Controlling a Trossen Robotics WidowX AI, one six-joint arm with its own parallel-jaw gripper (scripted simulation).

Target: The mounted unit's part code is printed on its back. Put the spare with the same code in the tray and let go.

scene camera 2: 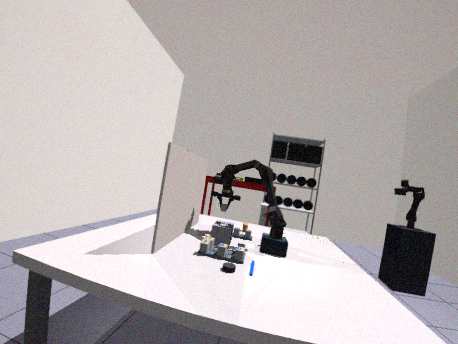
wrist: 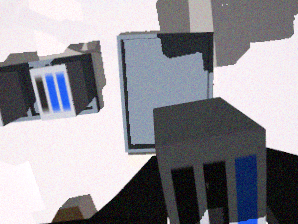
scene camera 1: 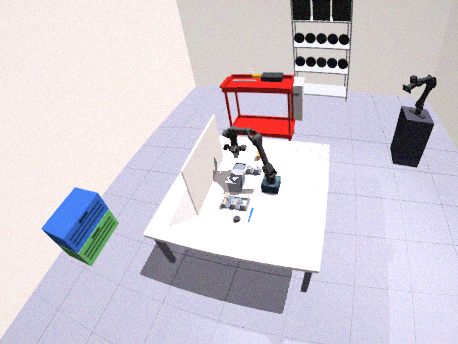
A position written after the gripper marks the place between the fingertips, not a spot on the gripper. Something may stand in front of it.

In view: the gripper (wrist: 197, 157), a grey-blue tray (wrist: 155, 70) and a white panel (scene camera 2: 184, 176).
The white panel shows as well in scene camera 1 (scene camera 1: 198, 173).
